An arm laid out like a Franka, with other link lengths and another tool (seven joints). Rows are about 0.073 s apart.
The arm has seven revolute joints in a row. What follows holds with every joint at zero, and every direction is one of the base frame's.
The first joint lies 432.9 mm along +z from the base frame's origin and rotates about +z.
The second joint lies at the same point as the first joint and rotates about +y.
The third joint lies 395 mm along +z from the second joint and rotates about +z.
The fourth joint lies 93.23 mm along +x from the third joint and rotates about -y.
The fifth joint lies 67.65 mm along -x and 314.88 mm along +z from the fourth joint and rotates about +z.
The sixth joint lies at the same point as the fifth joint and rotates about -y.
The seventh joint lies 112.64 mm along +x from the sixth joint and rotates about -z.
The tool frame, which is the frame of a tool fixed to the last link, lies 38 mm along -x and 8 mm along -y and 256.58 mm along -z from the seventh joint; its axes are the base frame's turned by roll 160.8, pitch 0 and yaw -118.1 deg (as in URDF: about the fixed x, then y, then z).
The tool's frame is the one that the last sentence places.
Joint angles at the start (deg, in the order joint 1, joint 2, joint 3, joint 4, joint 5, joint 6, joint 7): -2.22, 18.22, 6.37, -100.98, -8.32, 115.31, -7.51
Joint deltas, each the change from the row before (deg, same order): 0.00, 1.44, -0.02, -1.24, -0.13, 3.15, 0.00; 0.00, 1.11, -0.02, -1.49, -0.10, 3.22, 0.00; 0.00, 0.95, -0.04, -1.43, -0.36, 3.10, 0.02; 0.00, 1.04, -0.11, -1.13, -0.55, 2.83, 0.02; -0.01, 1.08, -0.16, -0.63, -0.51, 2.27, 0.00; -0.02, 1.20, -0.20, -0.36, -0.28, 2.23, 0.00; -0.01, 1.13, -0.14, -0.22, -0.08, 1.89, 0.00; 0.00, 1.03, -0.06, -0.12, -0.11, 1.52, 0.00; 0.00, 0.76, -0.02, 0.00, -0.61, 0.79, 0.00
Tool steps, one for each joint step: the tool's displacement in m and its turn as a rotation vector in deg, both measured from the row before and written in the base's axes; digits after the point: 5 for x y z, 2 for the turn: 0.00607, 0.00146, -0.01933, 0.29, -0.44, 0.38; 0.00414, 0.00167, -0.01740, 0.32, -0.59, 0.37; 0.00360, 0.00076, -0.01524, 0.11, -0.71, 0.47; 0.00390, -0.00043, -0.01440, -0.05, -0.66, 0.50; 0.00440, -0.00114, -0.01231, -0.07, -0.56, 0.40; 0.00548, -0.00096, -0.01202, 0.12, -0.65, 0.20; 0.00471, -0.00001, -0.01092, 0.24, -0.51, 0.09; 0.00379, 0.00056, -0.00971, 0.19, -0.35, 0.16; 0.00217, -0.00069, -0.00691, -0.27, -0.05, 0.48
